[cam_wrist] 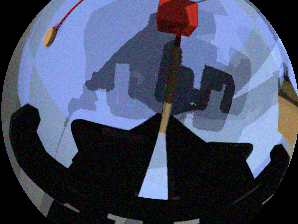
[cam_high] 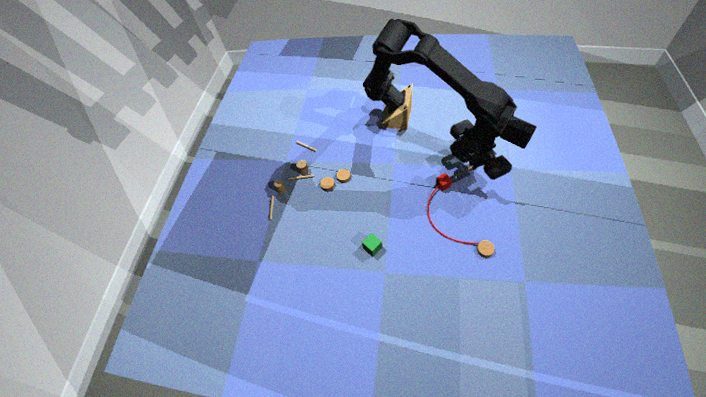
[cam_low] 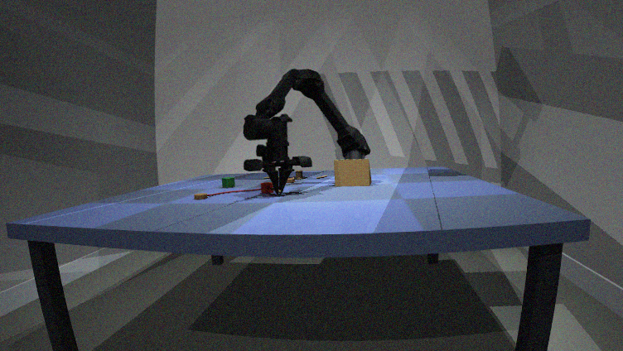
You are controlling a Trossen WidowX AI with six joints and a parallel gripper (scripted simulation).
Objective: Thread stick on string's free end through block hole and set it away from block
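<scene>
The red cube is 80 mm to the right of my gripper tip, 60 mm ahead of it and 10 mm above it. From my gripper tip the other things lie so: thin wooden stick: 40 mm to the right, 20 mm ahead, 10 mm above; green cube: 250 mm to the right, 250 mm ahead, 10 mm above; round wooden button: 240 mm ahead, 20 mm to the left.
</scene>
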